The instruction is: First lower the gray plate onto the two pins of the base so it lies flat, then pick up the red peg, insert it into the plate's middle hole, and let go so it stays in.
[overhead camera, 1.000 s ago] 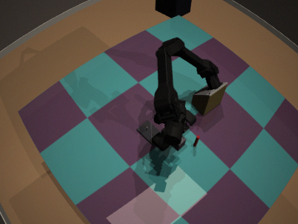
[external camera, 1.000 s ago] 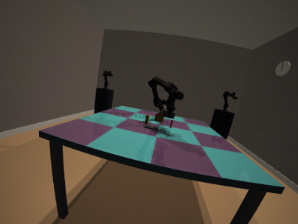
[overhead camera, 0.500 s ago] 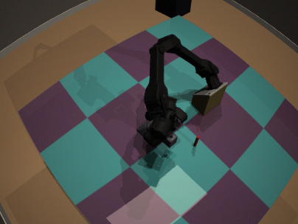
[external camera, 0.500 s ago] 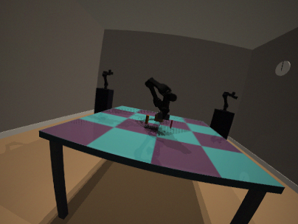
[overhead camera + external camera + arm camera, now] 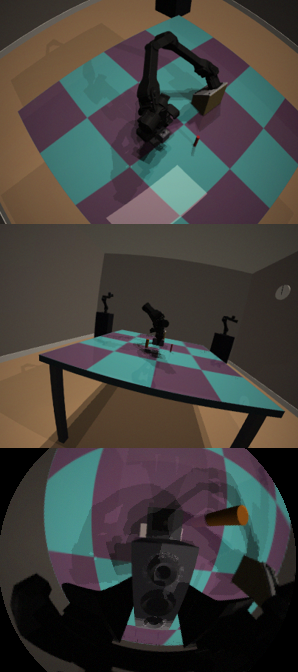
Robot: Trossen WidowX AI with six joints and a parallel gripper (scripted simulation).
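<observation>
The base lies 70 mm below my gripper tip, 40 mm to the right of it and 10 mm behind it. The rest, counted from my gripper tip: gray plate (30 mm above); red peg (140 mm to the left, 110 mm behind, 40 mm below); orange peg-like object (120 mm behind, 100 mm to the right, 40 mm below).
</observation>
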